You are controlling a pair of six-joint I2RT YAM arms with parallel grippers.
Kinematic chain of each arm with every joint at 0, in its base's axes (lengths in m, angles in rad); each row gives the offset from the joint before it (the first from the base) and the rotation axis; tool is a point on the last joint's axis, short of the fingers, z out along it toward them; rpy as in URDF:
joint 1: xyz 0 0 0.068 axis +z
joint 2: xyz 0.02 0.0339 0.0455 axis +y
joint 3: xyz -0.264 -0.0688 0 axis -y
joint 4: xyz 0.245 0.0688 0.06 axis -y
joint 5: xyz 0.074 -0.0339 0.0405 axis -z
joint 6: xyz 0.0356 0 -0.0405 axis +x
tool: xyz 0 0 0 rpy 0 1.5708 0
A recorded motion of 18 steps. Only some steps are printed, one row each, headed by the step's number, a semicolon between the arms.
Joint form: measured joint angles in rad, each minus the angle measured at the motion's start. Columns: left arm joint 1, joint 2, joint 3, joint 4, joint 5, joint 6; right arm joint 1, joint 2, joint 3, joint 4, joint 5, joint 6.
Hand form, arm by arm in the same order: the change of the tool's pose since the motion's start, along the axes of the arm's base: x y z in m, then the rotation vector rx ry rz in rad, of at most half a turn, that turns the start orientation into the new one. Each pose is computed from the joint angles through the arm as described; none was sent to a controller.
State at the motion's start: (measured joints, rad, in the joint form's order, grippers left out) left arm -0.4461 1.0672 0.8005 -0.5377 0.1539 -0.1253; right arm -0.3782 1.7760 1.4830 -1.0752 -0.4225 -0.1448
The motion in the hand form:
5: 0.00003 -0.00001 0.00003 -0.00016 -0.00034 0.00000; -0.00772 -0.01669 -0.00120 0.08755 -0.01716 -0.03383
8: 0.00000 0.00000 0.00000 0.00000 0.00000 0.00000; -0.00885 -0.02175 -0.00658 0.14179 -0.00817 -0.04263
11: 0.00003 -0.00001 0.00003 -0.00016 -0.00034 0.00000; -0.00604 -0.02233 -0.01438 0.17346 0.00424 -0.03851
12: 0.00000 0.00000 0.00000 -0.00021 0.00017 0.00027; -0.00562 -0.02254 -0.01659 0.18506 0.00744 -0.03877
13: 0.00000 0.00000 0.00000 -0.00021 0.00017 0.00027; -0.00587 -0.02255 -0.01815 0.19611 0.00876 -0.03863
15: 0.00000 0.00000 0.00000 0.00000 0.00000 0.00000; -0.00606 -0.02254 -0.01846 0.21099 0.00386 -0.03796
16: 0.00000 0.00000 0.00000 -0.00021 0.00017 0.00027; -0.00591 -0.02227 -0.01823 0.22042 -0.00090 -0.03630
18: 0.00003 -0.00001 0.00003 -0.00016 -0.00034 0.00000; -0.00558 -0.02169 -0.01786 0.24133 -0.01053 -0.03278
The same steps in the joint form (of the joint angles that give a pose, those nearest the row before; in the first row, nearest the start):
5: 0.0000 0.0000 0.0000 0.0004 0.0000 0.0000; -0.0614 0.0057 -0.0015 -0.0171 -0.0908 -0.0118
8: 0.0000 0.0000 0.0000 0.0000 0.0000 0.0000; -0.0801 0.0240 -0.0015 -0.0320 -0.1373 -0.0156
11: 0.0000 0.0000 0.0000 0.0004 0.0000 0.0000; -0.0801 0.0477 -0.0034 -0.0320 -0.1614 -0.0179
12: 0.0000 0.0000 0.0000 0.0000 0.0000 -0.0004; -0.0809 0.0534 -0.0053 -0.0321 -0.1705 -0.0176
13: 0.0000 0.0000 0.0000 0.0000 0.0000 -0.0004; -0.0820 0.0557 -0.0091 -0.0321 -0.1801 -0.0179
15: 0.0000 0.0000 0.0000 0.0000 0.0000 0.0000; -0.0835 0.0561 -0.0111 -0.0316 -0.1957 -0.0179
16: 0.0000 0.0000 0.0000 0.0000 0.0000 -0.0004; -0.0835 0.0561 -0.0111 -0.0313 -0.2064 -0.0179
18: 0.0000 0.0000 0.0000 0.0004 0.0000 0.0000; -0.0835 0.0565 -0.0111 -0.0309 -0.2297 -0.0179

